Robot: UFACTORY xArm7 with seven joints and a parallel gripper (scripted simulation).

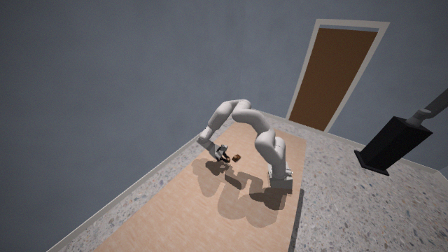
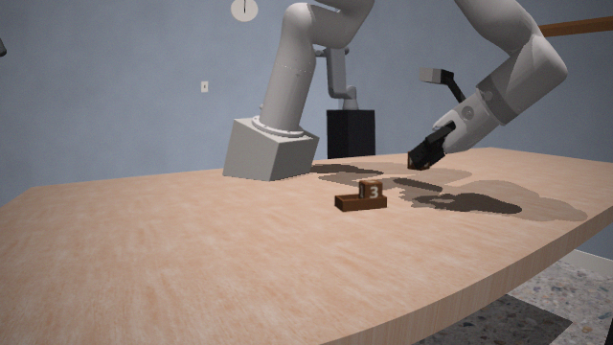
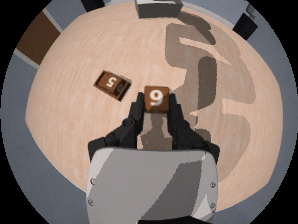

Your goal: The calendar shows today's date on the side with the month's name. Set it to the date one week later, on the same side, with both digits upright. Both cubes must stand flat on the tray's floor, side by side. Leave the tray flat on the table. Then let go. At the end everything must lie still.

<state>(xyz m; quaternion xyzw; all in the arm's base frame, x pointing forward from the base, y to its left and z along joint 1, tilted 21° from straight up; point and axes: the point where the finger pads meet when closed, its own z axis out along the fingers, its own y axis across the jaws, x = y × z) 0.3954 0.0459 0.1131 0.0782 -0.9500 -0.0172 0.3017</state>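
The brown wooden tray is 50 mm behind my hand, 100 mm to the right of it and 70 mm below it. From my hand the other things lie so: cube 20 mm behind, 10 mm below.
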